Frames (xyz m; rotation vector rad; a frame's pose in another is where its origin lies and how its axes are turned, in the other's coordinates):
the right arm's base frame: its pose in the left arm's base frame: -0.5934 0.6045 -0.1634 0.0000 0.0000 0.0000
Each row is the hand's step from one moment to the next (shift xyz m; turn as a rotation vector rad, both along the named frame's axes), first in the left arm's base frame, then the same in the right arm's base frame.
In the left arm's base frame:
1: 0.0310 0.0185 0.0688 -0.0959 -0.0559 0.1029
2: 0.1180 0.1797 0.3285 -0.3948 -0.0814 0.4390
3: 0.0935 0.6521 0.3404 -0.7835 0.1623 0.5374
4: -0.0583 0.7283 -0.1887 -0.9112 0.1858 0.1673
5: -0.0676 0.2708 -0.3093 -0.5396 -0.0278 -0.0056
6: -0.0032 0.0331 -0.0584 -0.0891 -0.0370 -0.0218
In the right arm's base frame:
1: 0.0310 0.0185 0.0688 -0.0959 -0.0559 0.1029
2: 0.1180 0.1797 0.3285 -0.3948 -0.0814 0.4390
3: 0.0935 0.6521 0.3404 -0.7835 0.1623 0.5374
4: -0.0583 0.7283 -0.1887 -0.9112 0.1858 0.1673
5: -0.0676 0.2708 -0.3093 -0.5396 -0.0278 -0.0056
6: -0.0032 0.0331 -0.0584 -0.0891 -0.0370 -0.0218

